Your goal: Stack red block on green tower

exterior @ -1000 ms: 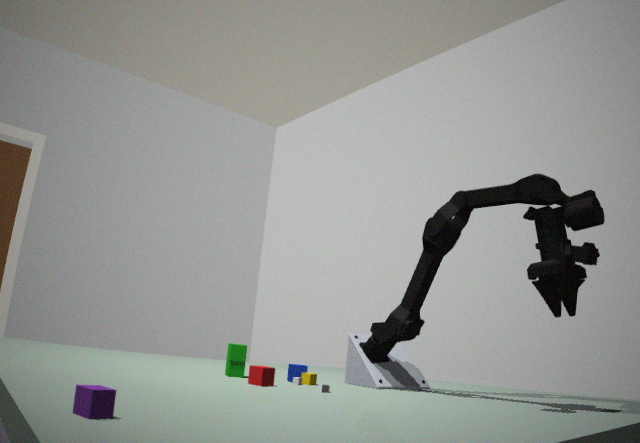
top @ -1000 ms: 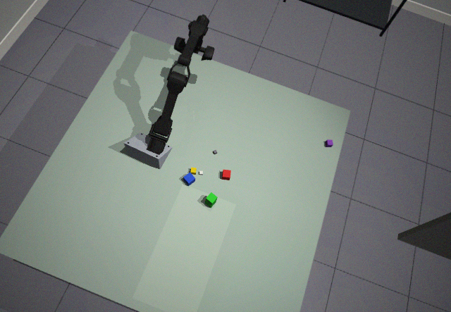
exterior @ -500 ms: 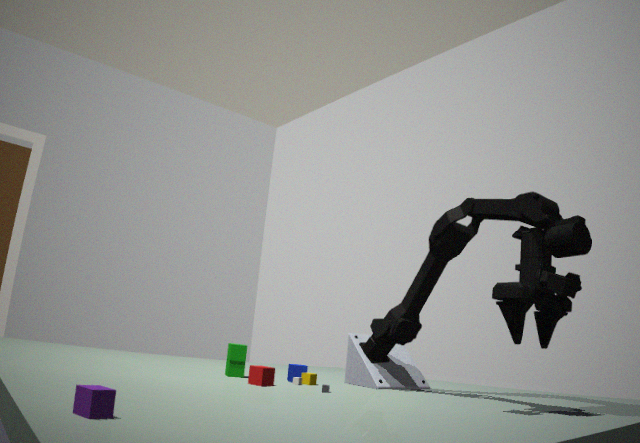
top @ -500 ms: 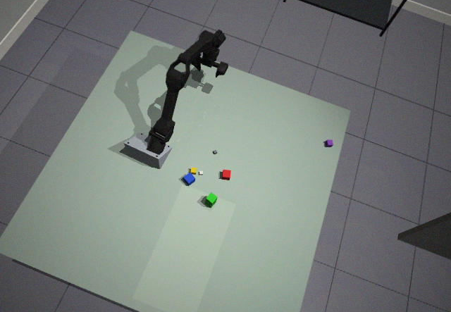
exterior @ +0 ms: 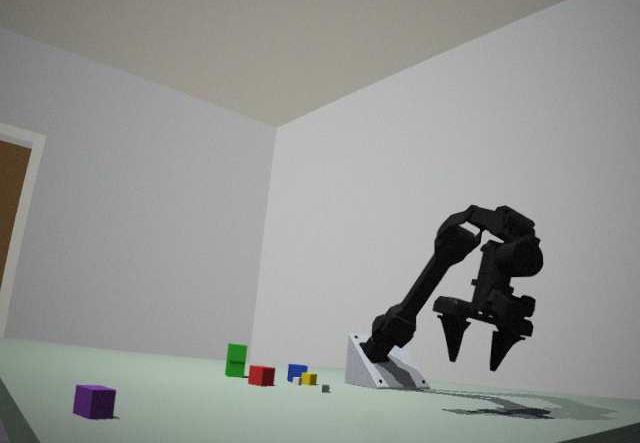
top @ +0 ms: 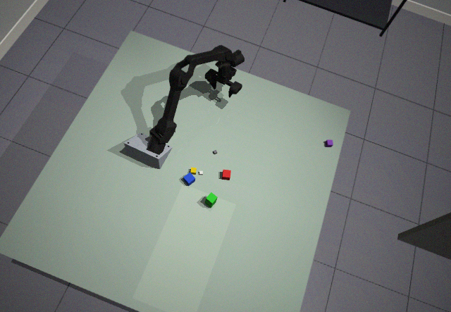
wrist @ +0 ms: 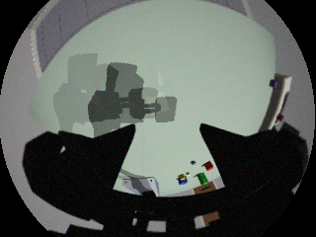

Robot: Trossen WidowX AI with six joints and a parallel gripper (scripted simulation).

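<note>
Now: gripper tip 39 cm to the left of the red block, 17 cm short of it and 6 cm above it. The rest, counted from my gripper tip: yellow block (42 cm to the right, 6 cm below, 2 cm ahead); then small grey cube (29 cm to the right, 8 cm ahead, 7 cm below); then tiny white cube (42 cm to the right, 7 cm below, 5 cm ahead).
</note>
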